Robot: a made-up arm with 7 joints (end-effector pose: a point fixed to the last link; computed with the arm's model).
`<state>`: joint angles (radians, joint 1 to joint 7).
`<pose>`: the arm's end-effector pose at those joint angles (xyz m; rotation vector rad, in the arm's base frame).
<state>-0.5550 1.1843 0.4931 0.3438 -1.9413 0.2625 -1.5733</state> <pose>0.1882 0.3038 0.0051 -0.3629 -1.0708 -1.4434</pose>
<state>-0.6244 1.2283 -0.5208 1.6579 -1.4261 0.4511 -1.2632</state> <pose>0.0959 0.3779 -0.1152 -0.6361 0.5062 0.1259</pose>
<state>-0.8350 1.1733 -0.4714 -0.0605 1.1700 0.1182 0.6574</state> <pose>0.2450 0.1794 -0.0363 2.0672 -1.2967 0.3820</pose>
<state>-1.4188 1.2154 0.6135 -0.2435 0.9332 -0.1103 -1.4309</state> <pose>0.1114 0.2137 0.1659 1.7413 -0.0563 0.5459</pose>
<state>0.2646 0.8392 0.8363 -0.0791 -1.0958 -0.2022 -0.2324</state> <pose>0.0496 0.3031 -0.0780 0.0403 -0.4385 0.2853</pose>
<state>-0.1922 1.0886 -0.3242 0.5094 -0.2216 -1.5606 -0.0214</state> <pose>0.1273 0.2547 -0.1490 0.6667 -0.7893 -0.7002</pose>
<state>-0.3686 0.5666 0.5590 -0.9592 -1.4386 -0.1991 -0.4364</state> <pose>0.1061 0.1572 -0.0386 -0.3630 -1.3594 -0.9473</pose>
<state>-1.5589 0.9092 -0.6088 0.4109 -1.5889 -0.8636 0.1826</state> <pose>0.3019 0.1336 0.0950 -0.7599 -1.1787 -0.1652</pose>
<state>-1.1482 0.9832 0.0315 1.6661 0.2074 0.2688 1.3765</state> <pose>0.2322 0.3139 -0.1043 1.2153 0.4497 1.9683</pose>
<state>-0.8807 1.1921 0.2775 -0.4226 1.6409 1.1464 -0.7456</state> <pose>0.1482 0.2047 0.0812 1.2122 -0.0530 1.6126</pose>
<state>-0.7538 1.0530 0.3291 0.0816 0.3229 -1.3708 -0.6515</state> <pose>0.1944 0.2155 0.0098 1.9699 -1.2040 -0.7664</pose>
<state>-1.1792 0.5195 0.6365 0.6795 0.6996 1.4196 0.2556</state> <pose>0.2905 0.2120 -0.0786 0.2383 1.1357 1.1445</pose>
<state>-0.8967 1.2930 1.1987 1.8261 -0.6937 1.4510 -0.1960</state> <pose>0.1562 0.3251 -0.0908 -1.7751 0.7617 0.0601</pose>
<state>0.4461 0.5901 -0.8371 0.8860 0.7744 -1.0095 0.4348</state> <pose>-0.1617 0.1538 -0.2645 0.4273 0.5563 -1.2337</pose>
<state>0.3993 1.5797 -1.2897 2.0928 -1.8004 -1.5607 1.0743</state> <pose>0.0185 0.3580 0.0611 1.8895 -1.0250 0.4740</pose>
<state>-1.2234 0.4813 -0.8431 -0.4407 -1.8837 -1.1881 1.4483</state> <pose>0.2328 0.0041 -0.0176 -1.6172 0.5780 0.2276</pose>
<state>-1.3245 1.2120 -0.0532 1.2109 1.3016 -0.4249 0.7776</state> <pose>0.2547 0.3132 0.0313 2.0237 -0.4895 0.7692</pose>
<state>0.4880 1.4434 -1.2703 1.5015 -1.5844 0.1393 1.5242</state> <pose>-0.0853 0.4033 -0.0212 -2.4627 -0.5404 -1.6384</pose>
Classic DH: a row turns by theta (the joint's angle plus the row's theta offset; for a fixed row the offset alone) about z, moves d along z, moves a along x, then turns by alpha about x. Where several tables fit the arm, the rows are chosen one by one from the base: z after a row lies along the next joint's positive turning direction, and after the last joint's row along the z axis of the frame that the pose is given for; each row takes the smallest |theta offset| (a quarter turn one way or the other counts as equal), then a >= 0, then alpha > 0; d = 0 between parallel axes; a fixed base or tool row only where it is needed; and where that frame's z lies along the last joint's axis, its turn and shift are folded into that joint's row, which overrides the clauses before.
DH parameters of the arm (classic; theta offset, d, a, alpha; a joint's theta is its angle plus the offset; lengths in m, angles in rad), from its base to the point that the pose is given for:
base (fixed): -0.071 0 0 -1.3004
joint 1: -1.3111 0.0535 -0.0194 -1.5708
joint 2: 1.2915 0 -0.0077 1.5708
joint 3: 1.5708 -0.2101 0.0162 -1.5708
joint 4: 1.5708 0.0015 0.0082 1.5708
joint 5: 0 0.1132 0 -1.5708
joint 6: -1.5708 0 0.0327 1.5708
joint 7: 0 0 0 0

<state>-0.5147 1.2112 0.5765 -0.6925 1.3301 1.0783 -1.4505</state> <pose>0.1064 0.2099 0.0613 1.1932 0.3330 0.7376</pose>
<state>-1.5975 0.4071 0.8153 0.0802 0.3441 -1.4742 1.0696</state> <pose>0.2302 0.1410 0.0948 -0.8531 -2.7618 0.9635</pose>
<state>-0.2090 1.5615 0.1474 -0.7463 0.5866 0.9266 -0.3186</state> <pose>0.1431 0.1915 0.0299 1.8796 -0.0236 0.3474</pose>
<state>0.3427 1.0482 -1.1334 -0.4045 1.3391 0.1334 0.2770</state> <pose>-0.0602 0.1350 -0.1976 1.4134 -0.3140 -1.3036</pose>
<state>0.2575 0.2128 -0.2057 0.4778 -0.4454 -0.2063 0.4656</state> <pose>-0.0156 0.1059 -0.3113 0.0045 0.8315 0.5382</pose>
